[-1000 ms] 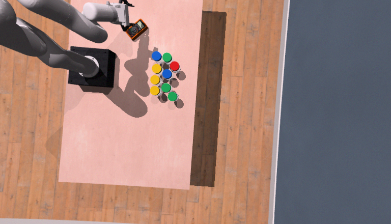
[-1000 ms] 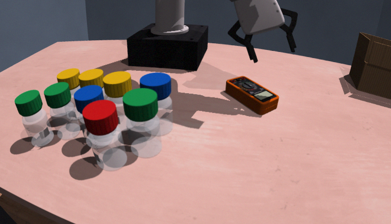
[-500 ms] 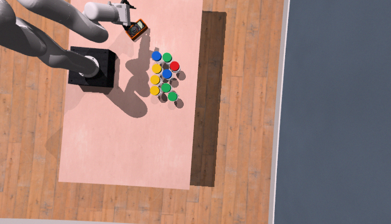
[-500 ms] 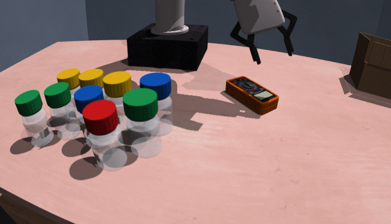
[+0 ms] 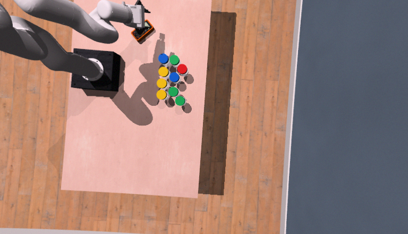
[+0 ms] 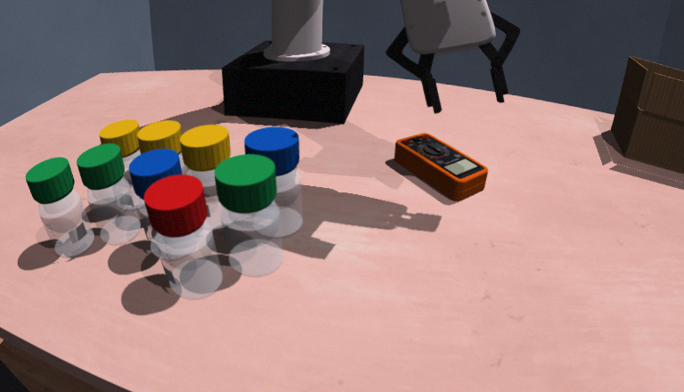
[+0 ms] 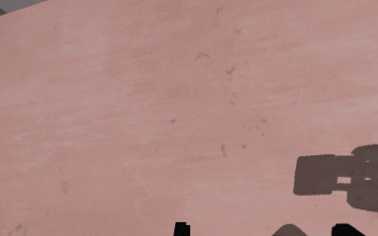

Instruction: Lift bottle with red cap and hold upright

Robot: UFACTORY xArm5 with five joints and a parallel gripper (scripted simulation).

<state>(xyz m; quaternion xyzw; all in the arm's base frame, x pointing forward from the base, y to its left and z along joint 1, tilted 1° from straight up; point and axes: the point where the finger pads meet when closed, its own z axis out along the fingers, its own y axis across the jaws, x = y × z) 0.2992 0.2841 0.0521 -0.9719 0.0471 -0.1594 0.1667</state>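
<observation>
The red-capped bottle is 200 mm ahead of my hand, 240 mm to the right of it and 90 mm below it. Round my hand: orange multimeter: 60 mm behind, 20 mm to the right, 120 mm below.
</observation>
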